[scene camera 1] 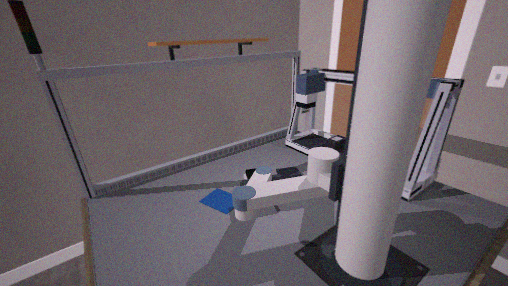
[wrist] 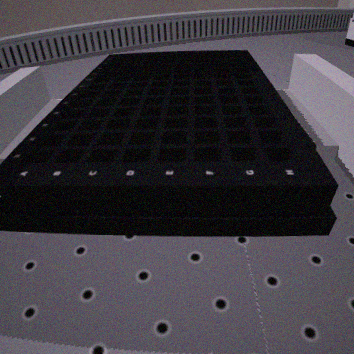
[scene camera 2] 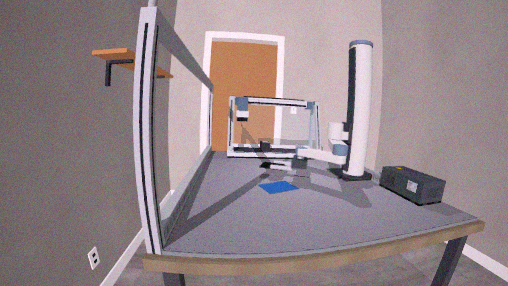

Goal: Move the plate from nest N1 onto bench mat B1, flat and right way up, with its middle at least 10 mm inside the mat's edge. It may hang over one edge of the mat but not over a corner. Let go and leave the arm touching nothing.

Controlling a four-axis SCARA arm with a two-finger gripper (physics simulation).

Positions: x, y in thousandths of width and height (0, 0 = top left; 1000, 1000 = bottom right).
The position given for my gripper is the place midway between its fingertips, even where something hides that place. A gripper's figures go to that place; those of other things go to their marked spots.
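Black plate (wrist: 484, 405) at 0.07 m from the lens; my gripper (wrist: 470, 227) at 0.12 m from the lens.
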